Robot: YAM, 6 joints.
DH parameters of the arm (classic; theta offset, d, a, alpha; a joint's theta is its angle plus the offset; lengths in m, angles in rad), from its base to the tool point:
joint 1: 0 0.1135 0.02 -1.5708
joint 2: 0 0 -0.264 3.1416
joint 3: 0.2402 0 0.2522 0
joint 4: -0.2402 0 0.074 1.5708
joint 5: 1.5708 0 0 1.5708
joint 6: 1.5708 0.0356 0 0
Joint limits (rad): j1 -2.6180..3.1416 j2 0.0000..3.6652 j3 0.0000..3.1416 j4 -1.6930..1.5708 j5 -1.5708..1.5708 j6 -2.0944..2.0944
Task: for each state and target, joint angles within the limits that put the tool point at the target. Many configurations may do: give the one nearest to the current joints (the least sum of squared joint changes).
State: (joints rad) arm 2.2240 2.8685 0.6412 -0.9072 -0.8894 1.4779
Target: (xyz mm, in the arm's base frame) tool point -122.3 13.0 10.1
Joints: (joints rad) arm 2.7863 2.4999 0.6085 -1.1416 -1.0213 1.4779
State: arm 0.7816 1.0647 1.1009 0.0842 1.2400 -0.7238
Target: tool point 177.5 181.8 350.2
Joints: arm 0.9299 1.1619 0.9542 0.0471 1.2312 -0.7238
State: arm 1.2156 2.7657 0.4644 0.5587 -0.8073 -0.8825
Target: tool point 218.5 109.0 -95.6
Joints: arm 0.3668 2.5884 0.6648 0.6216 -0.7172 -0.8825
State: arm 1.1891 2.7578 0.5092 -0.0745 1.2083 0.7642
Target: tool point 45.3 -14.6 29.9
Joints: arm 0.5284 2.4332 0.1320 -0.4015 1.4774 0.7642
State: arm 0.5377 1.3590 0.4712 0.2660 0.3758 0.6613
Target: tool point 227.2 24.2 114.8
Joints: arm 0.1705 1.4216 0.3724 0.2367 0.4256 0.6613
